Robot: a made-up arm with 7 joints.
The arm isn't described. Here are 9 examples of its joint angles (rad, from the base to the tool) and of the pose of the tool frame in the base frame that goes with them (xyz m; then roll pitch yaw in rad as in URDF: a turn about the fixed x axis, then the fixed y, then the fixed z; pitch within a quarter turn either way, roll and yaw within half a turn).
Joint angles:
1: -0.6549 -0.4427 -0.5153 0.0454 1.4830 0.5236 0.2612
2: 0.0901 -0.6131 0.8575 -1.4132 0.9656 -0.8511 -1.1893
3: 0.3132 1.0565 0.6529 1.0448 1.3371 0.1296 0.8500
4: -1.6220 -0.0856 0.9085 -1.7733 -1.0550 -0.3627 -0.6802
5: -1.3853 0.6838 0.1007 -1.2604 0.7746 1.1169 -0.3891
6: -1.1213 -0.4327 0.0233 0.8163 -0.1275 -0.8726 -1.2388
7: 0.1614 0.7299 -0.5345 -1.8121 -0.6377 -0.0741 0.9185
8: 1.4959 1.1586 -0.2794 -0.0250 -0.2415 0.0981 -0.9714
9: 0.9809 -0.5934 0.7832 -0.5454 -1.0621 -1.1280 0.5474
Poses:
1: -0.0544 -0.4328 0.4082 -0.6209 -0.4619 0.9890
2: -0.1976 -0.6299 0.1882 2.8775 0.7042 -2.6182
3: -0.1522 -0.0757 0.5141 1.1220 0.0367 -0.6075
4: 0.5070 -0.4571 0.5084 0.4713 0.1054 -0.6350
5: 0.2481 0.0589 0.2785 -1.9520 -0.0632 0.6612
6: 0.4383 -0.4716 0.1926 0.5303 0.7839 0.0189
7: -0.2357 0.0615 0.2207 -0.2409 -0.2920 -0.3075
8: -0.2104 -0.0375 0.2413 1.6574 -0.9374 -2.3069
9: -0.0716 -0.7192 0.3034 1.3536 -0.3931 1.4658
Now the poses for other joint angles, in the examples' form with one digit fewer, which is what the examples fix.
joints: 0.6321 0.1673 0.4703 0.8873 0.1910 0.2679 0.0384
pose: -0.164 -0.305 0.408 0.440 -0.130 0.437
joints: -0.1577 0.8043 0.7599 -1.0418 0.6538 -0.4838 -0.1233
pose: -0.215 0.076 0.407 2.789 -1.049 -3.118
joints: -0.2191 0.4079 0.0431 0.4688 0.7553 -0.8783 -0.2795
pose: -0.074 -0.322 0.581 0.952 -0.575 -0.393
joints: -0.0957 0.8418 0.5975 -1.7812 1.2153 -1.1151 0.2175
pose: -0.115 -0.028 0.127 -2.276 -0.129 2.052
